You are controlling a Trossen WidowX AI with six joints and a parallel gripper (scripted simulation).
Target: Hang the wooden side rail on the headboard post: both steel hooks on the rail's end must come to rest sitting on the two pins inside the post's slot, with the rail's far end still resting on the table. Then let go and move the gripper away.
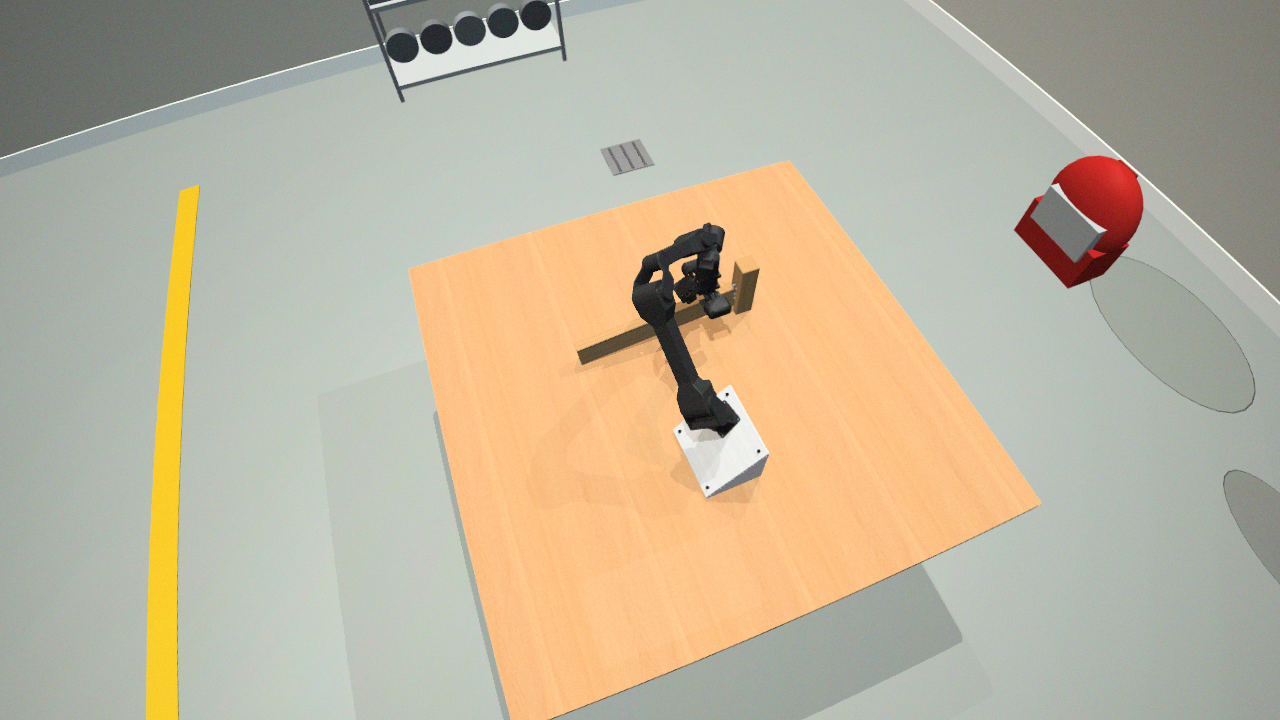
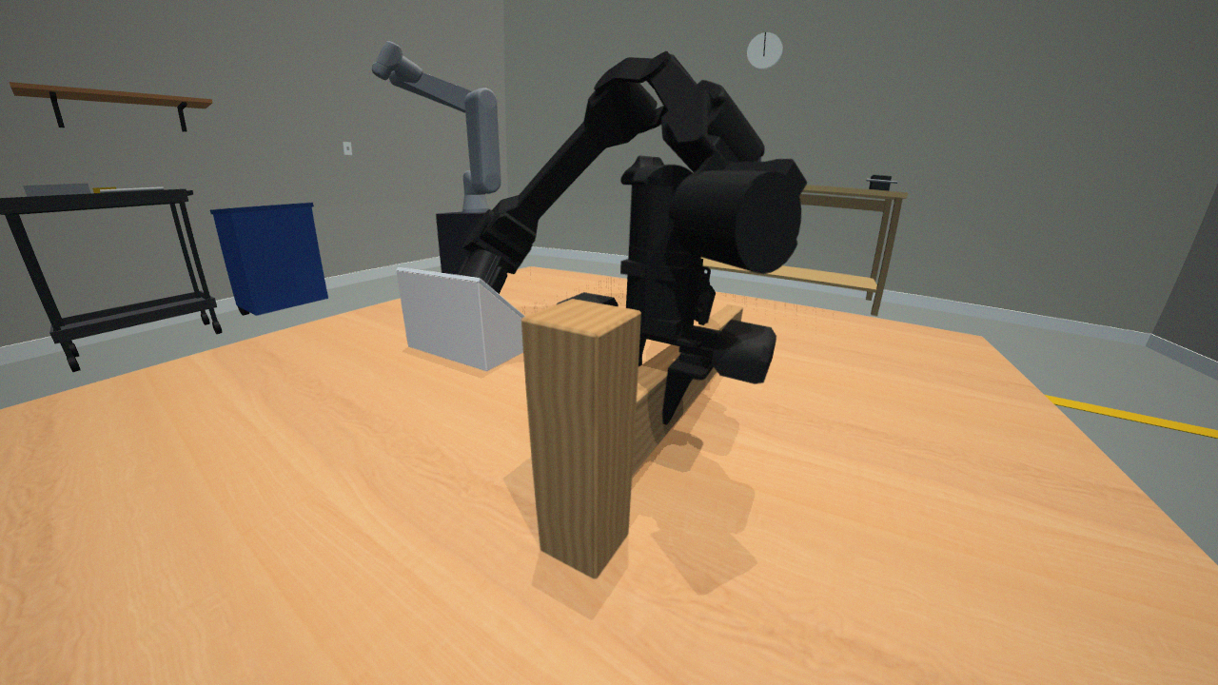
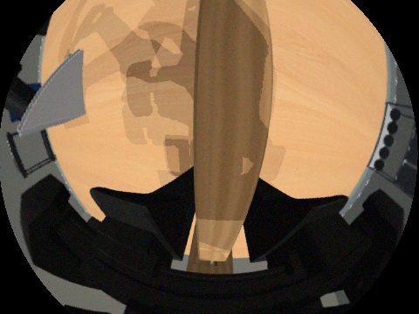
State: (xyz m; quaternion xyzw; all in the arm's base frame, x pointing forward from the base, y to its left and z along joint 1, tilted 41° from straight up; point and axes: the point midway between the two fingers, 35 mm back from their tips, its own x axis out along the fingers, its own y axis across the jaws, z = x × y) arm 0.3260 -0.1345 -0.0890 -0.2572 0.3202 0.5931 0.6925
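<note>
My gripper tip is now 110 mm to the left of the headboard post, 40 mm below it and 20 mm past it.
</note>
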